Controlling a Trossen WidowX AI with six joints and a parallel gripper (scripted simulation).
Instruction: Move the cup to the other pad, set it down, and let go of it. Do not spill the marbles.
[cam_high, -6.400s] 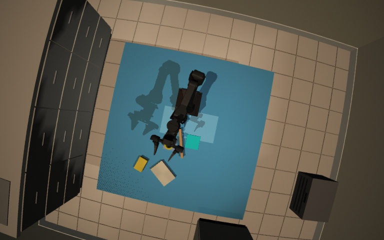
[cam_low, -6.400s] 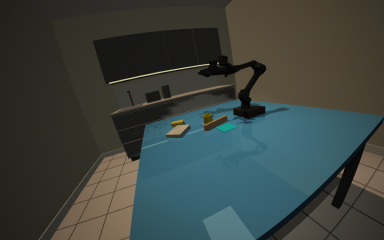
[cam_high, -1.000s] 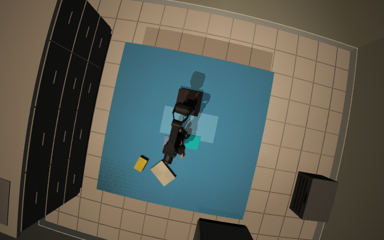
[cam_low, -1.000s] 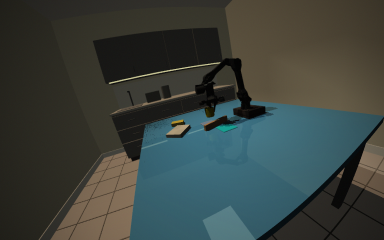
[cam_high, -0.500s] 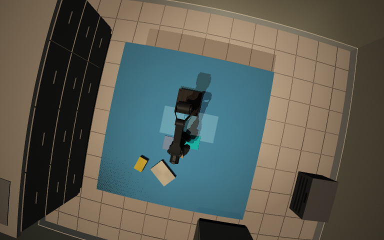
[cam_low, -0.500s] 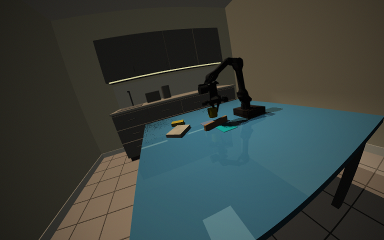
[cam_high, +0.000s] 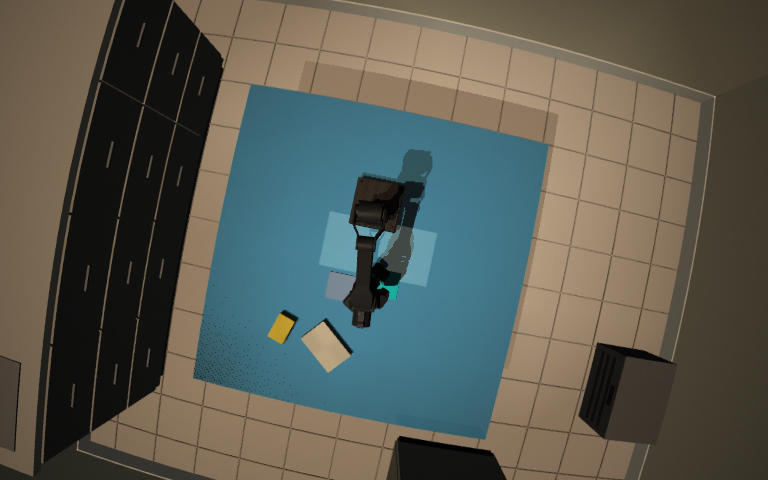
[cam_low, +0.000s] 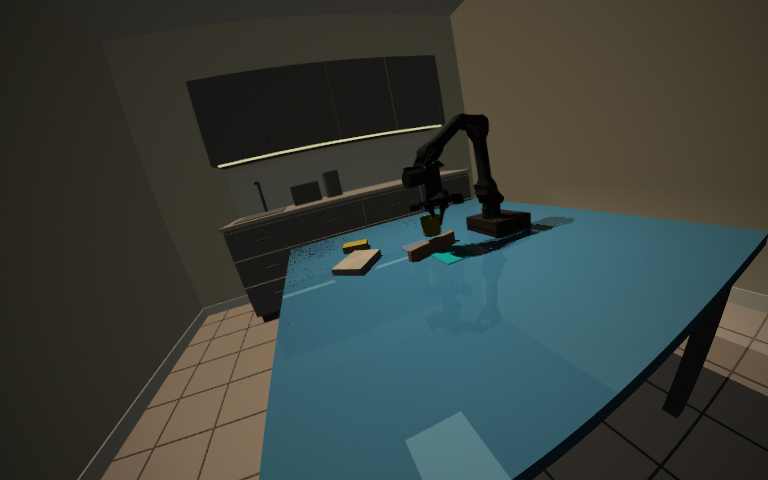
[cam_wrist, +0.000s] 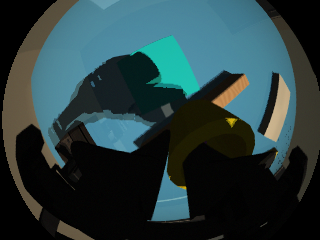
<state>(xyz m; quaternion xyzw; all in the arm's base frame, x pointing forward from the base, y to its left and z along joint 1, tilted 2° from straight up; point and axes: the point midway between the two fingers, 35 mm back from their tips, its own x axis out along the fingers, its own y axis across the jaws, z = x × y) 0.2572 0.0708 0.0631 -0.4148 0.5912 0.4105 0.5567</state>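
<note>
Now: gripper tip 10 mm past the teal pad, 70 mm to the right of it and 100 mm above it. Round my gripper tip: grey pad 70 mm ahead, 100 mm to the right, 100 mm below; wooden bar 30 mm ahead, 20 mm to the right, 80 mm below; yellow cup 20 mm ahead, 10 mm to the right.
</note>
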